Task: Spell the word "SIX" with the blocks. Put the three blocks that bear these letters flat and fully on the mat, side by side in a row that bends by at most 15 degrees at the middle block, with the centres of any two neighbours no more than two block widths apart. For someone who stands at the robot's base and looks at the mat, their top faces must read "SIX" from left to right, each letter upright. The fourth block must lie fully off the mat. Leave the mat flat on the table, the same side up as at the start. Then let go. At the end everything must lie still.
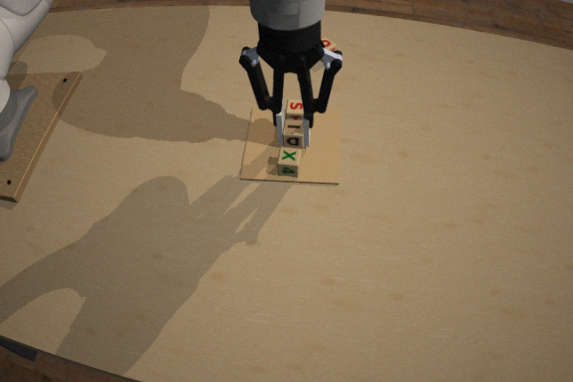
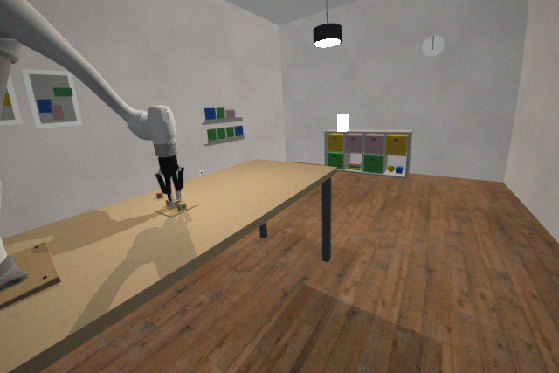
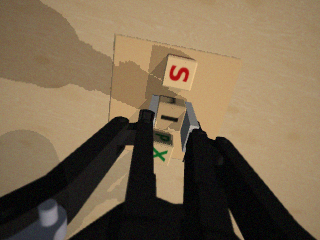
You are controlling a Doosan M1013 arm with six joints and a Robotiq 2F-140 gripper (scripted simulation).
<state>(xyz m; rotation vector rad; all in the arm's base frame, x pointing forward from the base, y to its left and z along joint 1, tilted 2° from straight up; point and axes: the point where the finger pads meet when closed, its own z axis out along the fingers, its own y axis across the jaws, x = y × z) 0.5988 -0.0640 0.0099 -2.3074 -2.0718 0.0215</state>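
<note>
My hand is 20 mm above the I block. Also, from my hand: tan mat (40 mm below); S block (50 mm to the left, 20 mm below); letter block (10 mm behind, 50 mm to the right, 20 mm below).
</note>
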